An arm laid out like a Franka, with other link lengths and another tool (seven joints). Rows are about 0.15 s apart.
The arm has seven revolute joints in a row. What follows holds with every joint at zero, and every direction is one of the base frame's.
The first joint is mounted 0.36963 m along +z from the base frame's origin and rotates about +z.
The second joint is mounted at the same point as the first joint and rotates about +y.
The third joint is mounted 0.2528 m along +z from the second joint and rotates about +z.
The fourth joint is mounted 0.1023 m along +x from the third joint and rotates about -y.
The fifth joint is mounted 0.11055 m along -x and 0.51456 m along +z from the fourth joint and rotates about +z.
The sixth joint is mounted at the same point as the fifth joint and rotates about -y.
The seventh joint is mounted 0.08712 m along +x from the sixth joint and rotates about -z.
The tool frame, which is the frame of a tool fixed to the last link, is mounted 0.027 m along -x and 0.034 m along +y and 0.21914 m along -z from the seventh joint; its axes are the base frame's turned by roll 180, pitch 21.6 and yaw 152 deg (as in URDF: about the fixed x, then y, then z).
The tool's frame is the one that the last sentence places.
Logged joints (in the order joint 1, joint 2, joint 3, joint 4, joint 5, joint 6, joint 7), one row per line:
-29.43, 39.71, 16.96, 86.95, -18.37, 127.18, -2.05
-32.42, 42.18, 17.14, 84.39, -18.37, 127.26, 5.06
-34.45, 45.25, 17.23, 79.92, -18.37, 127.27, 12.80
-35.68, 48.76, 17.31, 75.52, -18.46, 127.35, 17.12
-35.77, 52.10, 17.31, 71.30, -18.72, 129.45, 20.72
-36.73, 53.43, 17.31, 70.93, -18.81, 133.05, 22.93
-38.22, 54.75, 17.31, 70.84, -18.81, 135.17, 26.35
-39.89, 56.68, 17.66, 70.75, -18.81, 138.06, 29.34
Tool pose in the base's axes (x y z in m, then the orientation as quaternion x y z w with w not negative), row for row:
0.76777, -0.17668, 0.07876, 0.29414, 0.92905, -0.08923, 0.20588
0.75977, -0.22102, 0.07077, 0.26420, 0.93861, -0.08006, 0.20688
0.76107, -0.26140, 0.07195, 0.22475, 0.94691, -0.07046, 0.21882
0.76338, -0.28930, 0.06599, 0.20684, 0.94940, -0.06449, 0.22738
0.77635, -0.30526, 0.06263, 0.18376, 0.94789, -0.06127, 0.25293
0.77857, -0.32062, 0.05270, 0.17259, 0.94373, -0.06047, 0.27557
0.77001, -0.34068, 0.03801, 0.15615, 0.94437, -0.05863, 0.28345
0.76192, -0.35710, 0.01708, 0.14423, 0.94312, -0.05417, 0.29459
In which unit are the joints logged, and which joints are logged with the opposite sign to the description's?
The joints are logged in degrees. Opposite sign: joint 4, joint 7.
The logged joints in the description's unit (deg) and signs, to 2 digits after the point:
-29.43, 39.71, 16.96, -86.95, -18.37, 127.18, 2.05
-32.42, 42.18, 17.14, -84.39, -18.37, 127.26, -5.06
-34.45, 45.25, 17.23, -79.92, -18.37, 127.27, -12.80
-35.68, 48.76, 17.31, -75.52, -18.46, 127.35, -17.12
-35.77, 52.10, 17.31, -71.30, -18.72, 129.45, -20.72
-36.73, 53.43, 17.31, -70.93, -18.81, 133.05, -22.93
-38.22, 54.75, 17.31, -70.84, -18.81, 135.17, -26.35
-39.89, 56.68, 17.66, -70.75, -18.81, 138.06, -29.34

